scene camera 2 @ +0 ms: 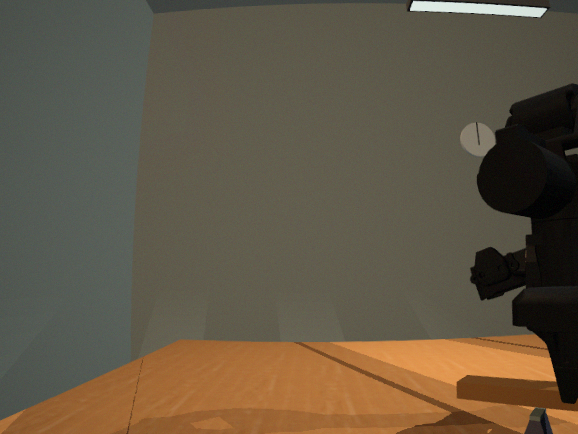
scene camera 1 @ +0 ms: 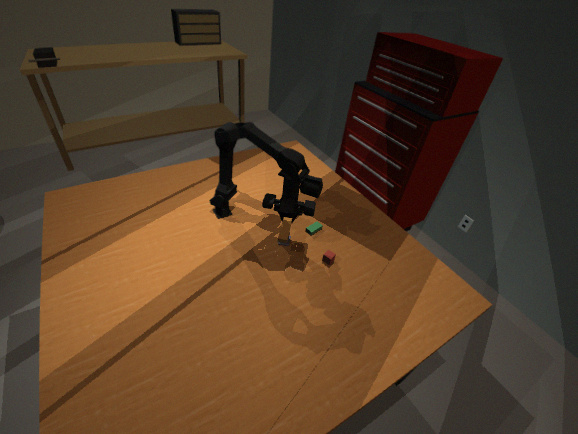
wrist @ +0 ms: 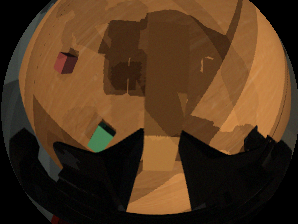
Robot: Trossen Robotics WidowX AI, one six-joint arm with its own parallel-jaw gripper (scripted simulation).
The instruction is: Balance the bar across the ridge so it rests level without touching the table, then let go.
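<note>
A bar is held by the gripper, which the wrist view shows too.
</note>
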